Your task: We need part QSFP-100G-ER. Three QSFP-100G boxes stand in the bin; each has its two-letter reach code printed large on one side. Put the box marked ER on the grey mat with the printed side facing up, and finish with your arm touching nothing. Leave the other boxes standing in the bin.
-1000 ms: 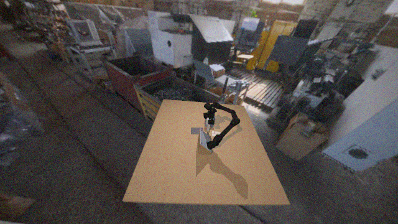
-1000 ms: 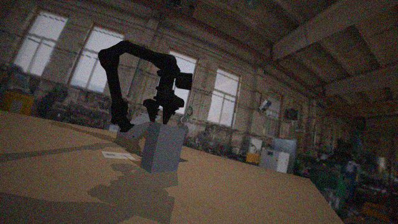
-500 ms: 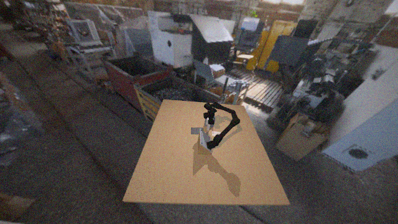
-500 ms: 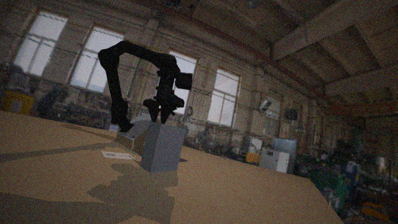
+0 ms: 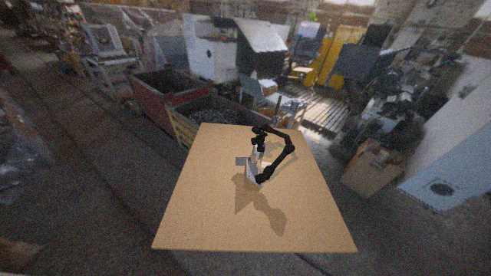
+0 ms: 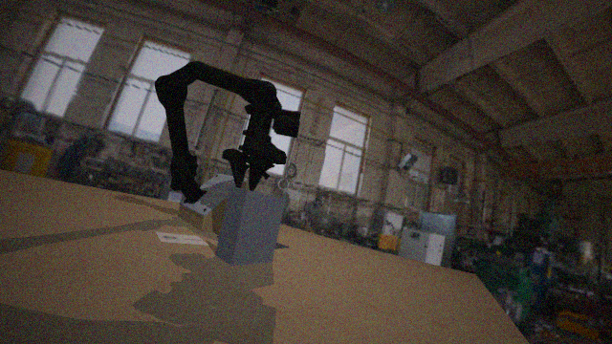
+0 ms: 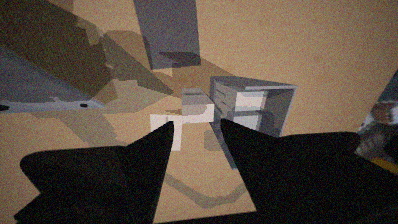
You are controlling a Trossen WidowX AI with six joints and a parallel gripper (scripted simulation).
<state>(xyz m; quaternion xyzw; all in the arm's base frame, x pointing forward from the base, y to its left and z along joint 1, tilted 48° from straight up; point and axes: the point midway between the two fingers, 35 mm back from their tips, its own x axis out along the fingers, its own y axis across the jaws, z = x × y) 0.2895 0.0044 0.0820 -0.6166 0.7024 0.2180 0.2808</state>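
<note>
Now: the grey mat 1 cm behind my gripper tip, 13 cm to the left of it and 14 cm below it. From my gripper tip the other things lie so: paper 7 cm behind, 9 cm to the right, 14 cm below.
</note>
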